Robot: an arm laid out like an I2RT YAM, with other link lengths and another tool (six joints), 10 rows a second.
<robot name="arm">
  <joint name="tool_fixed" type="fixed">
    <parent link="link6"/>
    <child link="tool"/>
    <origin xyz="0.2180 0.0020 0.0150" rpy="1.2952 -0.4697 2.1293"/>
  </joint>
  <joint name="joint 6" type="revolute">
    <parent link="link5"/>
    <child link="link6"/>
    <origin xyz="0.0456 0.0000 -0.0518"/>
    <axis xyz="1 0 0"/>
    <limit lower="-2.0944" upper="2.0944"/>
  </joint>
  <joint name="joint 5" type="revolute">
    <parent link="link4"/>
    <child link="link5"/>
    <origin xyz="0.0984 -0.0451 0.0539"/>
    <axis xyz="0 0 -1"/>
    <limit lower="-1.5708" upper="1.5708"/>
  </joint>
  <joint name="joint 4" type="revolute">
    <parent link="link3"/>
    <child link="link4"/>
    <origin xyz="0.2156 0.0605 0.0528"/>
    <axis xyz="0 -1 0"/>
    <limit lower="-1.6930" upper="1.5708"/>
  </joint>
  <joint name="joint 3" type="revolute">
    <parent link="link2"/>
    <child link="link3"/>
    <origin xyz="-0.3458 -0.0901 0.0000"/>
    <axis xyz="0 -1 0"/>
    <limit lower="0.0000" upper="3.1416"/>
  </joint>
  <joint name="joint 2" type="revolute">
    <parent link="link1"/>
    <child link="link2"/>
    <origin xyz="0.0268 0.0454 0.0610"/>
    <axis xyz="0 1 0"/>
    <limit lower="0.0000" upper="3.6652"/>
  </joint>
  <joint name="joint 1" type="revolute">
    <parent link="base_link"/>
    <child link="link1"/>
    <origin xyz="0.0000 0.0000 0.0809"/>
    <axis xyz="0 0 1"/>
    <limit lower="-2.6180" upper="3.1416"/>
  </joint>
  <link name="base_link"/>
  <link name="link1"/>
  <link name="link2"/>
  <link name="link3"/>
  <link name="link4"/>
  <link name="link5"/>
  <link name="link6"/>
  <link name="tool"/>
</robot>
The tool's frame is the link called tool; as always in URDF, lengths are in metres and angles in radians.
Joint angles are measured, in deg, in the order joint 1, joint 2, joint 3, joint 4, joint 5, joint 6. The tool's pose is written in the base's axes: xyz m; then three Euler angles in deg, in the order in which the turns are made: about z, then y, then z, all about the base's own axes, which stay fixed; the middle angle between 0 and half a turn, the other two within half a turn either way. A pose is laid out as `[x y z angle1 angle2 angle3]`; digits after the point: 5 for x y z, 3 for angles.
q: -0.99 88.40 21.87 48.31 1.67 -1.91
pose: [0.49991 -0.04313 0.21383 123.192 93.537 21.853]
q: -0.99 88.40 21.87 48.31 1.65 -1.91
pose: [0.49991 -0.04304 0.21383 123.198 93.534 21.873]
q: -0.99 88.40 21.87 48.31 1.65 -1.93
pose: [0.49991 -0.04303 0.21383 123.180 93.542 21.878]
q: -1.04 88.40 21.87 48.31 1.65 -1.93
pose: [0.49987 -0.04347 0.21383 123.180 93.542 21.828]
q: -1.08 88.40 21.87 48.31 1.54 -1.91
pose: [0.49986 -0.04332 0.21383 123.230 93.521 21.889]
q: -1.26 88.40 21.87 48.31 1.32 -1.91
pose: [0.49976 -0.04387 0.21382 123.293 93.494 21.922]
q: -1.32 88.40 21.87 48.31 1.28 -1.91
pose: [0.49972 -0.04421 0.21382 123.304 93.489 21.901]
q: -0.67 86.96 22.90 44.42 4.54 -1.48
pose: [0.49573 -0.05359 0.21103 123.213 95.028 19.320]
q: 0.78 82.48 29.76 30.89 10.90 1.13
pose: [0.49345 -0.07076 0.22810 123.903 96.739 13.977]
